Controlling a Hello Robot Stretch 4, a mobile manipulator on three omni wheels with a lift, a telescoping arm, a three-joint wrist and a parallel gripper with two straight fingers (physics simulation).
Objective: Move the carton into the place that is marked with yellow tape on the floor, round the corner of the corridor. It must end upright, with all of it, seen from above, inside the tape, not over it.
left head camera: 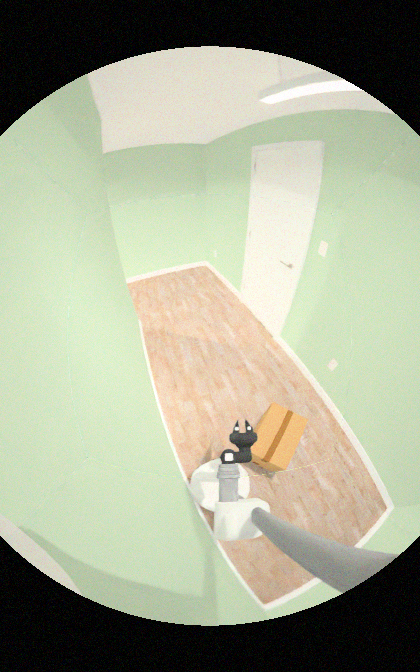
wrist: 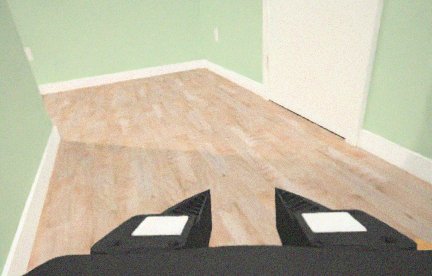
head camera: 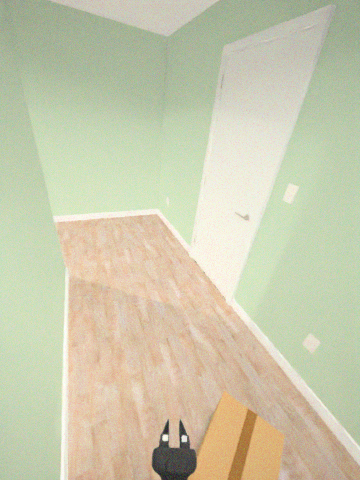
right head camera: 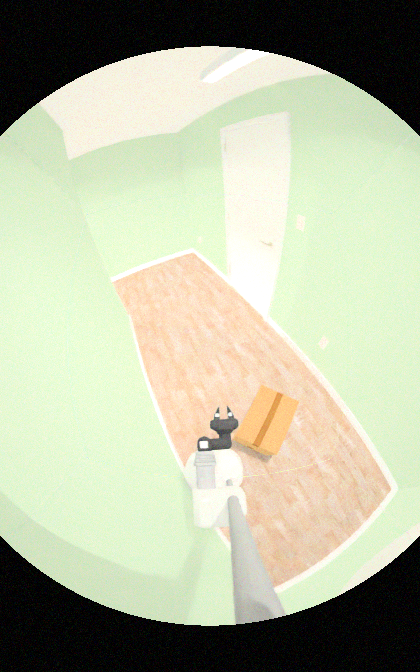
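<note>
The carton, tan with a brown tape strip along its top, stands upright on the floor just right of the gripper in the head views. A small corner of the carton shows at the right edge of the wrist view. My gripper is open with its fingers partly apart and nothing between them. It points along the corridor. I cannot tell whether it touches the carton. The yellow tape on the floor does not show in these views.
The left wall ends at a corner ahead on the left, and the floor continues past it to the far wall. A white door is in the right wall. The robot's base is close to the left wall.
</note>
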